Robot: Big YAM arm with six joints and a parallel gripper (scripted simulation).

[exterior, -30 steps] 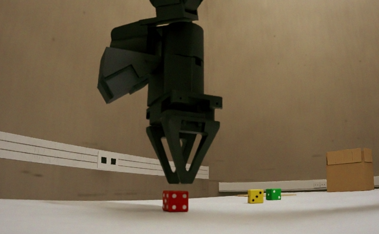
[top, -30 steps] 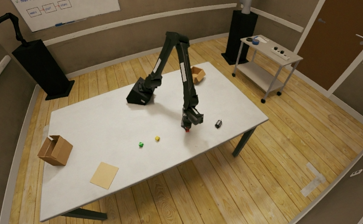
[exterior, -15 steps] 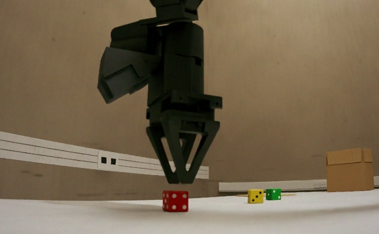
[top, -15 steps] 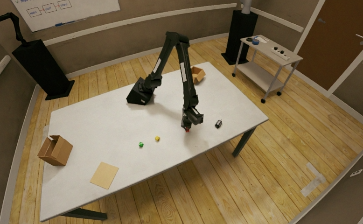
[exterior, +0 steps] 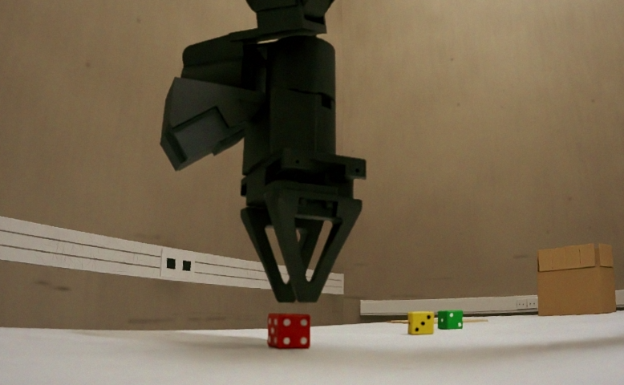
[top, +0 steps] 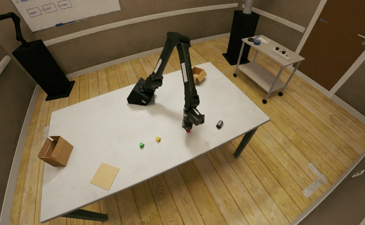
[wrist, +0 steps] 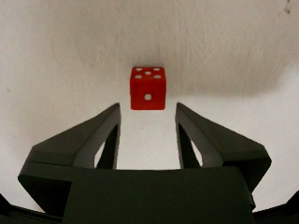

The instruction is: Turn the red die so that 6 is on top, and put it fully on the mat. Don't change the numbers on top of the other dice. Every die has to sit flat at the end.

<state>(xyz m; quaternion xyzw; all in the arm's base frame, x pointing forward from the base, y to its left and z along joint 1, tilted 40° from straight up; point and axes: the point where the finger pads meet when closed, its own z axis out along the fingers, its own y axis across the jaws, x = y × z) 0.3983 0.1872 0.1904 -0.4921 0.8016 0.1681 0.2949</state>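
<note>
Now: hand 1 cm to the right of the red die and 3 cm above it. The rest, counted from my hand: yellow die: 3 cm ahead, 22 cm to the right, 3 cm below; black object: 25 cm to the left, 2 cm below; green die: 5 cm ahead, 33 cm to the right, 3 cm below.
</note>
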